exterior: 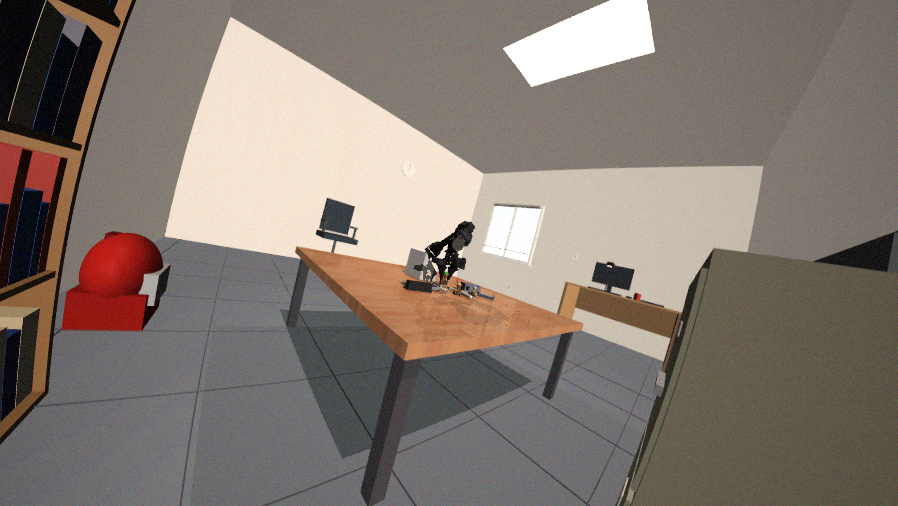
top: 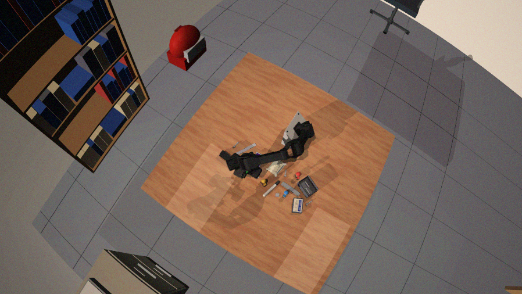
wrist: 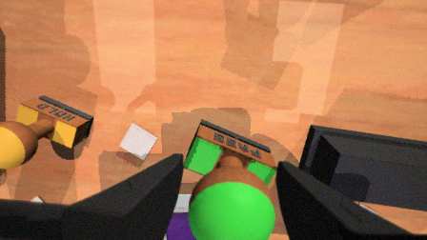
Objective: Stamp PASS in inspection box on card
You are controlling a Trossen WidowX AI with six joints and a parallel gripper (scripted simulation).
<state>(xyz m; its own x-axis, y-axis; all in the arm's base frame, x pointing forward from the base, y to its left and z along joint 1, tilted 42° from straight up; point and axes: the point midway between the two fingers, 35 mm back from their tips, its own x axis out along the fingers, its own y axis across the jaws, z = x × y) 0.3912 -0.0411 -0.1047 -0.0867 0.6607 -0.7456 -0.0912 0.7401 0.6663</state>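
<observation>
The purple ink pad is 110 mm behind my gripper tip, 10 mm to the left of it and 60 mm below it. The rest, counted from my gripper tip: ruler 130 mm behind, 100 mm to the right, 70 mm below; then yellow stamp 20 mm behind, 120 mm to the left, 50 mm below; then black block 10 mm behind, 130 mm to the right, 50 mm below.
</observation>
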